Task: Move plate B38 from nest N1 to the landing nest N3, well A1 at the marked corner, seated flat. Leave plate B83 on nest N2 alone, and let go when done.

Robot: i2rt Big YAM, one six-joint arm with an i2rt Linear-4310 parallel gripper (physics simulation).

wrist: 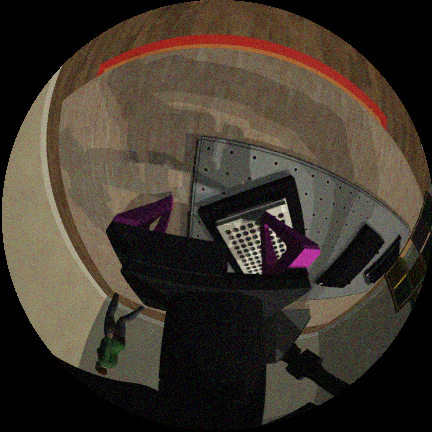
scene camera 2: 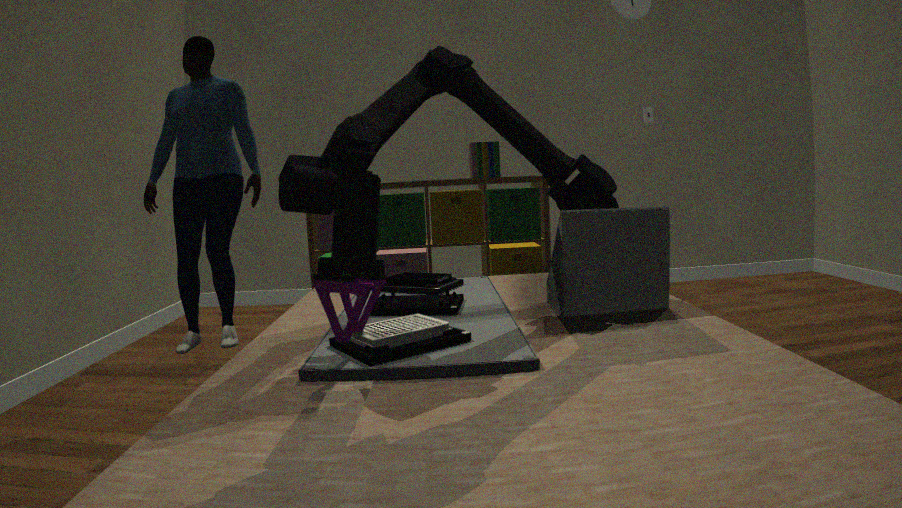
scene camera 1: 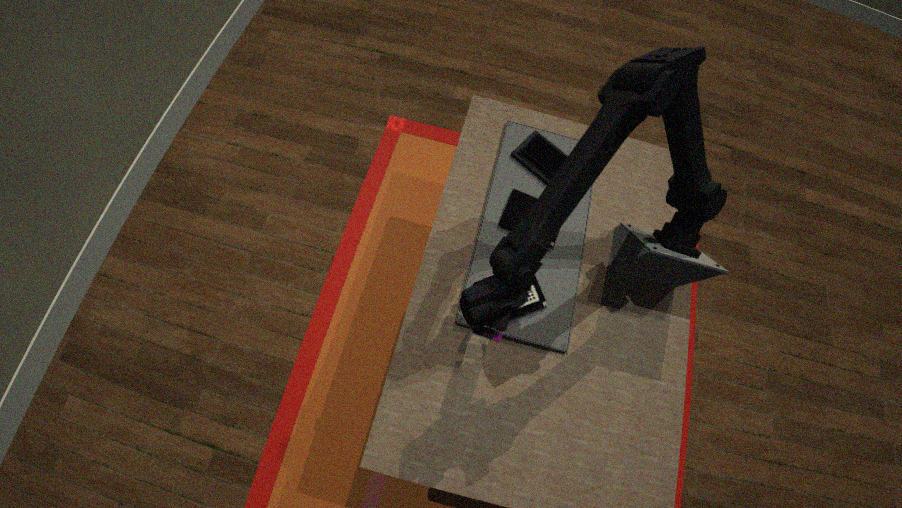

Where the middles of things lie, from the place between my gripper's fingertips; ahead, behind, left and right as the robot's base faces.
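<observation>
My hand's 10 mm above the black holder with white grid [scene camera 2: 399, 331], and it's 50 mm past it and 80 mm to the left of it.
</observation>
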